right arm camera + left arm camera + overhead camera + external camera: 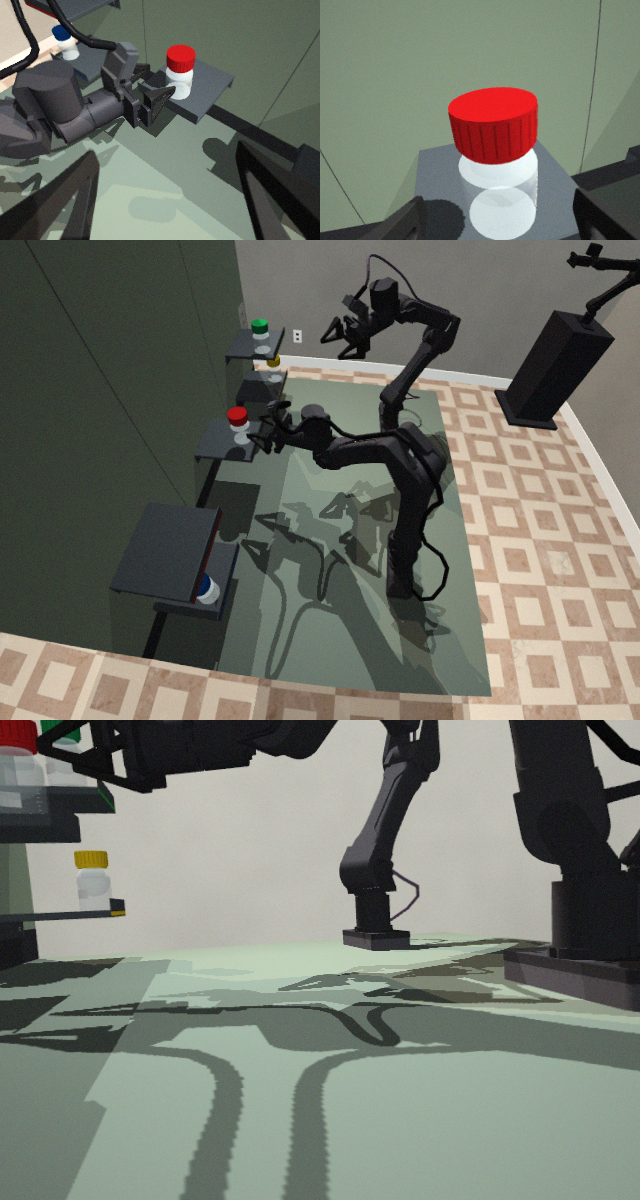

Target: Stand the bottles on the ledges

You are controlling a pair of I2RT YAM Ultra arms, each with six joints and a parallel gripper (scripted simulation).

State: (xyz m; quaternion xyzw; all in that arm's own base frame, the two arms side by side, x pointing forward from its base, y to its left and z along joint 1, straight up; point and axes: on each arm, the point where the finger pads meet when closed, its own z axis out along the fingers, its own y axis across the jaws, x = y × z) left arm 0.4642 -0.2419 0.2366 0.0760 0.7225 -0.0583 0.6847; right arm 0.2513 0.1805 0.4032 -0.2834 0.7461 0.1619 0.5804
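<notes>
The red-capped bottle lies 50 mm ahead of my left hand, 10 mm to the right of it and 20 mm below it. Also, from my left hand: blue-capped bottle 60 mm ahead, 430 mm to the left, 120 mm below; then green-capped bottle 50 mm ahead, 350 mm to the right, 70 mm above; then yellow-capped bottle 40 mm ahead, 450 mm to the right, 120 mm below.
</notes>
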